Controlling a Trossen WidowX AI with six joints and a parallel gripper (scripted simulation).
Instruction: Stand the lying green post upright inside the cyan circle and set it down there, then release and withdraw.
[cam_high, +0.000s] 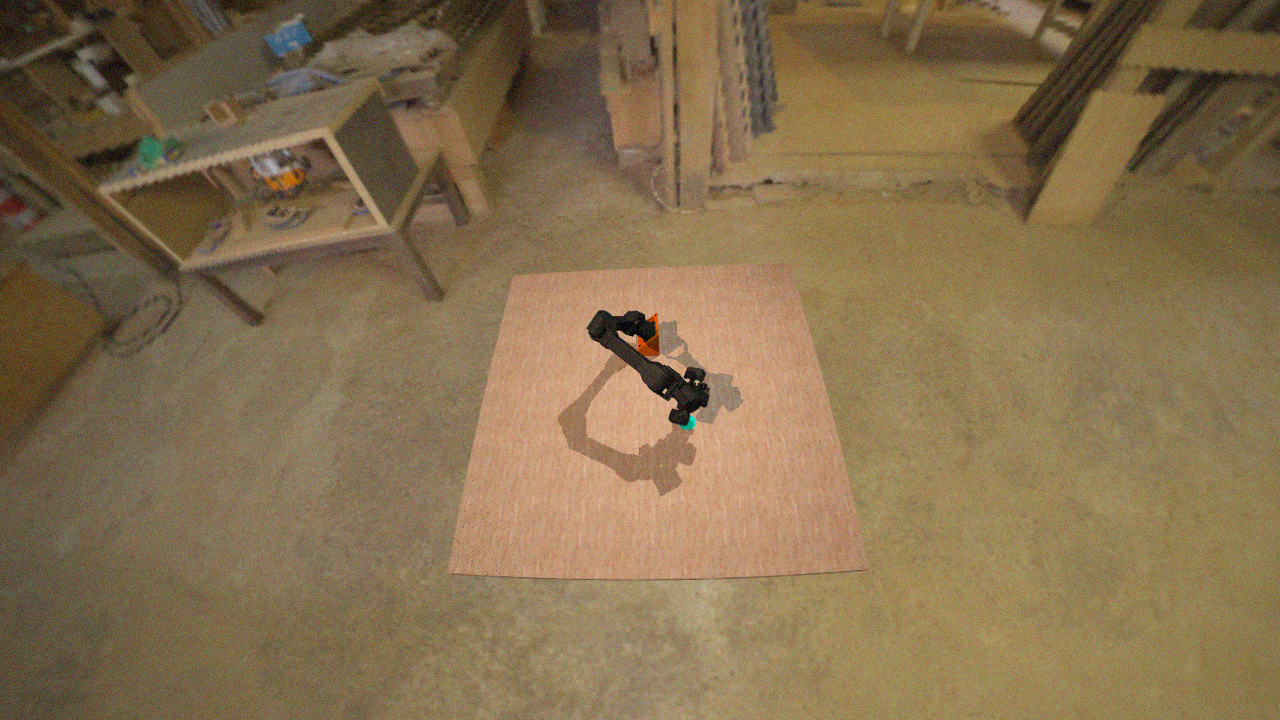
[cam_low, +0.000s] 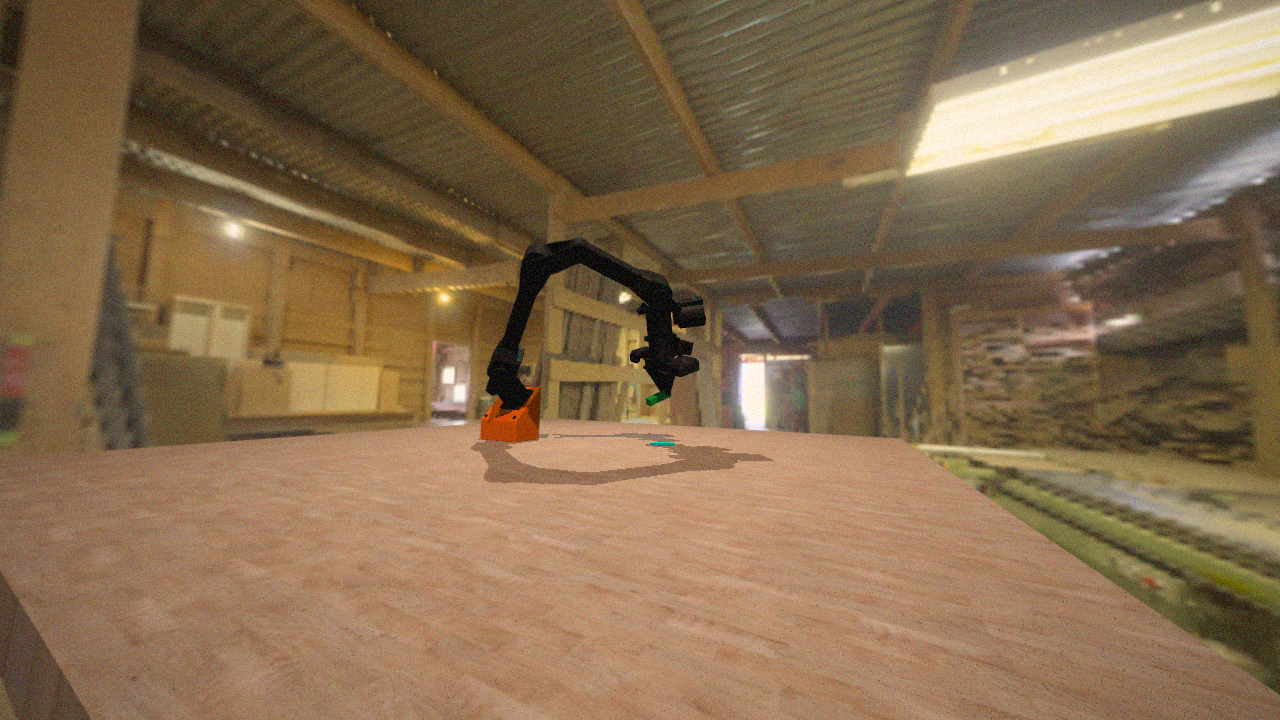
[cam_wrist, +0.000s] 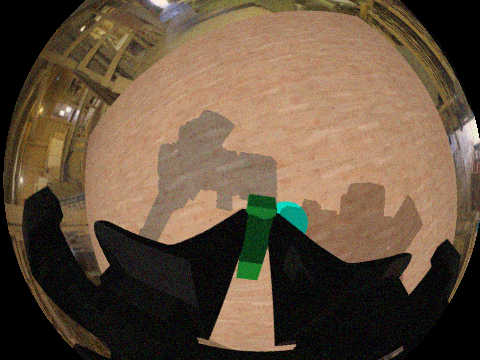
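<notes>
Now: the cyan circle 120 mm below my gripper tip, 30 mm to the right of it and 10 mm ahead of it. The rest, counted from my gripper tip: green post (20 mm to the right, 10 mm below, 10 mm behind).
</notes>
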